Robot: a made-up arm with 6 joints.
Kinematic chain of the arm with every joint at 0, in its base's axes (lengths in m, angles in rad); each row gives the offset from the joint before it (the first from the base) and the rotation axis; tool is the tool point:
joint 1: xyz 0 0 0.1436 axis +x
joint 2: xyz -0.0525 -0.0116 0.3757 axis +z
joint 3: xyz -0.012 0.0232 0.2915 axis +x
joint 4: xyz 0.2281 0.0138 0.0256 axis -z
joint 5: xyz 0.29 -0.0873 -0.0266 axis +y
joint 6: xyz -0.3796 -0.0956 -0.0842 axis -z
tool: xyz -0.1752 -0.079 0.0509
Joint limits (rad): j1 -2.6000..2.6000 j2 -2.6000..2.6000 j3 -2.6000..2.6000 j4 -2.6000..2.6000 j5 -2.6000..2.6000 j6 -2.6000..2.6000
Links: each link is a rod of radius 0.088 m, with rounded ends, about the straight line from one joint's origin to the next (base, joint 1, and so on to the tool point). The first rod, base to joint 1, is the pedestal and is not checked.
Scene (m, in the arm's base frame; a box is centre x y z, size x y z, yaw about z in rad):
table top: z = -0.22
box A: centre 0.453 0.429 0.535 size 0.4 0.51 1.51 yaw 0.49
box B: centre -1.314 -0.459 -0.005 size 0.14 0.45 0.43 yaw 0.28
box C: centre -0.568 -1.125 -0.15 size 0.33 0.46 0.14 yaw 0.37
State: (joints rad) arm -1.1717 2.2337 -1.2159 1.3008 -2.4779 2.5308
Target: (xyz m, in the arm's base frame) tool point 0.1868 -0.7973 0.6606
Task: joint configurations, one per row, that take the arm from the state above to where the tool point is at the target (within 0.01 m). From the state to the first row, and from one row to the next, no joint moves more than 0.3 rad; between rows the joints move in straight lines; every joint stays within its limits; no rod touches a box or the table.
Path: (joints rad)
1: -0.8780 2.0132 -1.4041 1.4189 -2.5023 2.5446
2: -0.5843 1.7927 -1.5923 1.5371 -2.5267 2.5585
3: -0.2906 1.5722 -1.7804 1.6552 -2.5512 2.5723
4: 0.0030 1.3517 -1.9686 1.7733 -2.5756 2.5862
5: 0.2967 1.1312 -2.1568 1.8914 -2.6000 2.6000
6: 0.4266 1.2782 -1.9090 2.0139 -2.6000 2.6000
7: 0.5566 1.4253 -1.6611 2.1364 -2.6000 2.6000
8: 0.6865 1.5723 -1.4133 2.2588 -2.6000 2.6000
9: 0.8164 1.7193 -1.1655 2.3813 -2.6000 2.6000

